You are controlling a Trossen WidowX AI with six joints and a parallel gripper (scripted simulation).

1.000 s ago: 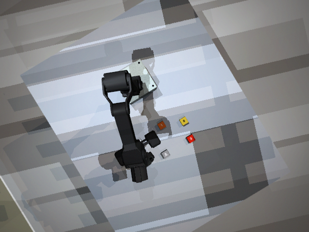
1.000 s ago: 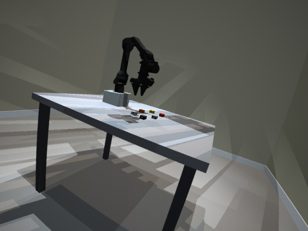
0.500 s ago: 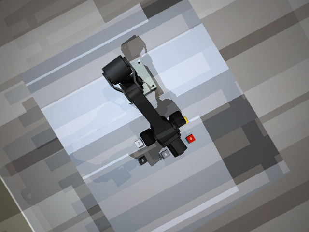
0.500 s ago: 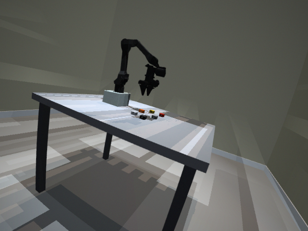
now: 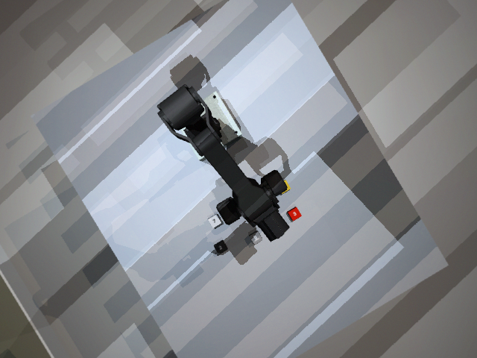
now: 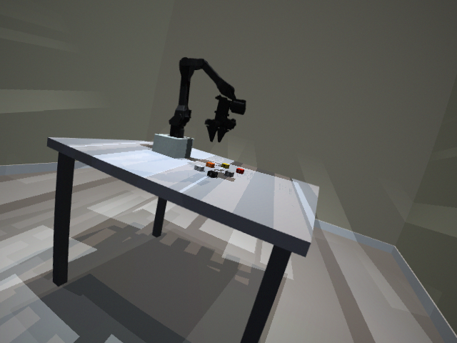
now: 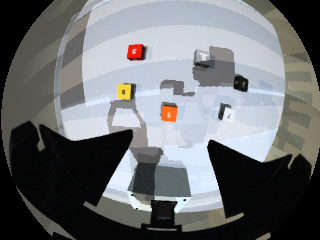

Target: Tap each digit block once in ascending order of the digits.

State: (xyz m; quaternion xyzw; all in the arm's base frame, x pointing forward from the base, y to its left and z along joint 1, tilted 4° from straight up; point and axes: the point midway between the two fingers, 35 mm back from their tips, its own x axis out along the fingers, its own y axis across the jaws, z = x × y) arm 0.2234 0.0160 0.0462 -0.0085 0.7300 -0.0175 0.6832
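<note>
Right now the orange block is 120 mm below my gripper tip. Round my gripper tip: grey block (130 mm ahead, 120 mm below, 60 mm to the right); yellow block (120 mm below, 110 mm to the left, 40 mm ahead); white block (140 mm to the right, 120 mm below, 20 mm ahead).
</note>
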